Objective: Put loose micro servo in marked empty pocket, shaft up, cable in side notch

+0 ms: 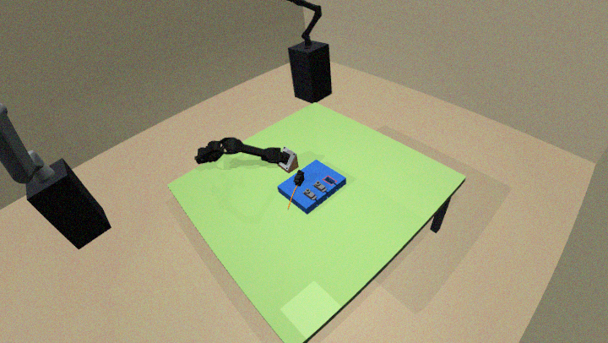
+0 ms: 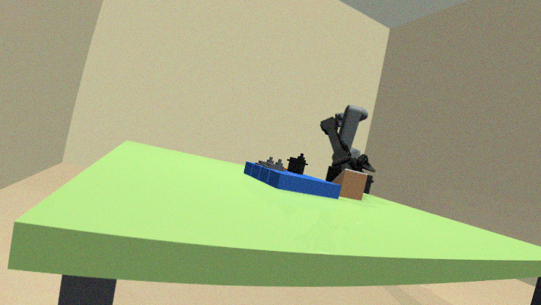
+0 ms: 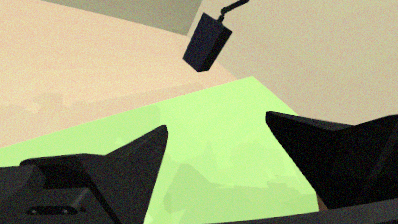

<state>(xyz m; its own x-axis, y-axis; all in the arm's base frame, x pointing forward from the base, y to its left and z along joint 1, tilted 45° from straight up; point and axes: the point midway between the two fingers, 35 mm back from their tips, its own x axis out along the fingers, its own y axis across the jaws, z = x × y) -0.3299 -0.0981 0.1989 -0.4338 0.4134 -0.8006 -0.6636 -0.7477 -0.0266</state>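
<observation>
The blue deck lies 560 mm ahead of my gripper tip, 150 mm to the left of it and 80 mm below it.
</observation>
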